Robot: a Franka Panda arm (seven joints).
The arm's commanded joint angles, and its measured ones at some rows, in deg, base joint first. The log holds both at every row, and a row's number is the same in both.
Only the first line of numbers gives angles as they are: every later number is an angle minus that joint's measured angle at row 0.
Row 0, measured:
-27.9, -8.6, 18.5, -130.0, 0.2, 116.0, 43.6
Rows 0 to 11, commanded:
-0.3, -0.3, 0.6, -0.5, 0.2, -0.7, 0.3
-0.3, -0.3, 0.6, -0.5, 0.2, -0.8, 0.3
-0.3, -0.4, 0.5, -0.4, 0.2, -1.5, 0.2
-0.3, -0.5, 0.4, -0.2, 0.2, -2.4, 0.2
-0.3, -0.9, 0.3, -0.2, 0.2, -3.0, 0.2
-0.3, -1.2, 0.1, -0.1, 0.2, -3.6, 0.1
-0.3, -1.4, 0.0, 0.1, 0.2, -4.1, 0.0
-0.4, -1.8, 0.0, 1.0, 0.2, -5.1, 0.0
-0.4, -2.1, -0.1, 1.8, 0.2, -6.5, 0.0
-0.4, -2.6, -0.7, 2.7, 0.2, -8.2, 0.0
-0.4, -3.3, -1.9, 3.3, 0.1, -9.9, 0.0
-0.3, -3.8, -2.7, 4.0, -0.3, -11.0, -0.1
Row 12, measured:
-0.1, -1.5, -0.6, 1.7, 0.0, -6.1, 0.0
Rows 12 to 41, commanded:
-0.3, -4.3, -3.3, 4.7, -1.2, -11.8, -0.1
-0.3, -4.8, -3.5, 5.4, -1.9, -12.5, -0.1
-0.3, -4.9, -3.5, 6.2, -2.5, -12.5, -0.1
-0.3, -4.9, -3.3, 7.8, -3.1, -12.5, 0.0
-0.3, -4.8, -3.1, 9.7, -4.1, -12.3, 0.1
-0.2, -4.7, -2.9, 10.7, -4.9, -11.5, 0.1
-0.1, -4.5, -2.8, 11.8, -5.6, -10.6, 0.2
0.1, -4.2, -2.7, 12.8, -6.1, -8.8, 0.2
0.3, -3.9, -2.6, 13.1, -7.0, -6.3, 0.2
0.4, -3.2, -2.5, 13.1, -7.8, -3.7, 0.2
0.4, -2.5, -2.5, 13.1, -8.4, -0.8, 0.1
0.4, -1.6, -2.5, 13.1, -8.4, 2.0, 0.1
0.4, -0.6, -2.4, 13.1, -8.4, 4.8, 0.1
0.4, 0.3, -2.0, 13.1, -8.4, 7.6, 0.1
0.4, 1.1, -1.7, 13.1, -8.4, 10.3, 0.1
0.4, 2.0, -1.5, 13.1, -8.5, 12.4, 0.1
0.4, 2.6, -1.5, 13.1, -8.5, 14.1, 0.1
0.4, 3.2, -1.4, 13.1, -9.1, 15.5, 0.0
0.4, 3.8, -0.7, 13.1, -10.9, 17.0, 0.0
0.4, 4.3, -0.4, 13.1, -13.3, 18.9, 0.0
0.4, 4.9, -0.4, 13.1, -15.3, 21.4, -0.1
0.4, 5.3, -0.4, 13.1, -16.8, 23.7, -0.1
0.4, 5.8, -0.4, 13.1, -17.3, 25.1, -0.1
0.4, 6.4, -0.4, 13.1, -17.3, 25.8, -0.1
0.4, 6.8, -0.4, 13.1, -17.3, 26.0, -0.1
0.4, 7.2, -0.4, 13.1, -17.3, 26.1, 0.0
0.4, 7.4, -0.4, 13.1, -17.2, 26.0, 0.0
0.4, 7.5, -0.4, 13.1, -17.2, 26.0, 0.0
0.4, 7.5, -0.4, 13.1, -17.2, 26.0, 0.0
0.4, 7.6, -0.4, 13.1, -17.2, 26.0, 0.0
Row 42, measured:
0.7, 7.0, -0.8, 12.3, -16.0, 25.3, 0.0
